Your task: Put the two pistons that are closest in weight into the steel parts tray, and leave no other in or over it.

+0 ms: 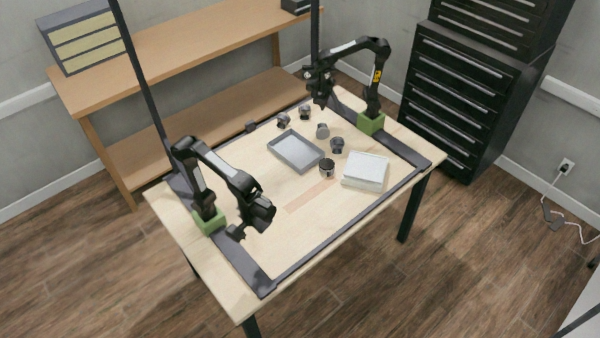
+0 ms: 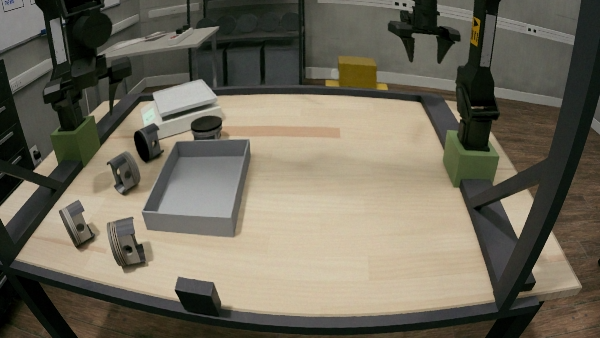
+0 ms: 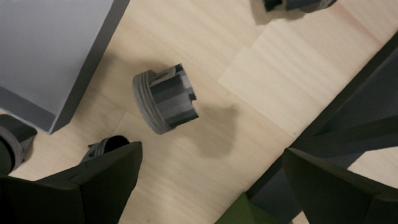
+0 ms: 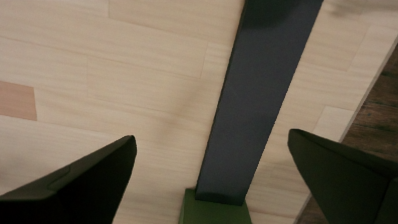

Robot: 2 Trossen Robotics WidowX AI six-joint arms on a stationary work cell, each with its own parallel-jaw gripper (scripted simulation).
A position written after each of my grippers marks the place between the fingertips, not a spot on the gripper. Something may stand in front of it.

I see my left gripper (image 2: 93,121), my right gripper (image 2: 425,62), a steel parts tray (image 2: 199,178), a white scale (image 2: 179,122) and a dark frame rail (image 1: 261,284).
The steel parts tray shows as well in image 1 (image 1: 300,154) and in image 3 (image 3: 49,49). The white scale shows as well in image 1 (image 1: 345,180). My left gripper is seen too in image 3 (image 3: 213,152). Image 4 does not show the steel parts tray: it is out of frame. Image 4 misses the white scale: it is out of frame.
